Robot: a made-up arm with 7 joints.
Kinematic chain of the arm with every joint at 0, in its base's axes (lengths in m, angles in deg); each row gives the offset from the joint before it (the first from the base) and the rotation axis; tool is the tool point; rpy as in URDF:
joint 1: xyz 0 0 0.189 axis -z
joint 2: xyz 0 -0.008 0.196 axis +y
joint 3: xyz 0 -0.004 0.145 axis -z
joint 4: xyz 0 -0.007 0.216 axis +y
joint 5: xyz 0 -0.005 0.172 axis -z
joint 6: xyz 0 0 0.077 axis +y
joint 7: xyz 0 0 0.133 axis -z
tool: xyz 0 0 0 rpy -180 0 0
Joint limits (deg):
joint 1: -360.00..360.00
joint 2: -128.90..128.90
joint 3: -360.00..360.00
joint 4: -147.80..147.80
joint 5: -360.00..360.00
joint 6: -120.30..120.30
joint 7: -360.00..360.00
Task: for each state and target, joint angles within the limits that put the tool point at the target. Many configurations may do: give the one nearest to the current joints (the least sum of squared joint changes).
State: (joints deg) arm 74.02 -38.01 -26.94 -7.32 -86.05 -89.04 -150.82
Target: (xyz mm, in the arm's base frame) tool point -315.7 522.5 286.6
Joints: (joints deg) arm 75.96 -88.56 -12.05 -26.27 -75.50 -84.60 -150.82
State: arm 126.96 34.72 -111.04 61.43 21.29 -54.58 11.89
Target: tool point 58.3 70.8 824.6
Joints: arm 113.18 33.87 -159.02 113.19 48.26 -65.97 11.89
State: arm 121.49 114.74 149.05 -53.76 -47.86 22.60 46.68
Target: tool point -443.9 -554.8 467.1
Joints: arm 132.10 71.79 148.09 -30.57 -44.52 26.49 46.68
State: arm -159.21 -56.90 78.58 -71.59 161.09 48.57 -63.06
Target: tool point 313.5 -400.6 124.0
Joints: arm -157.39 -94.27 57.26 -60.63 154.79 41.91 -63.06
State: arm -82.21 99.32 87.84 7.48 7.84 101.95 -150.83
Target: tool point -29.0 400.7 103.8
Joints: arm -124.02 120.68 69.77 35.35 -3.52 120.30 -150.83
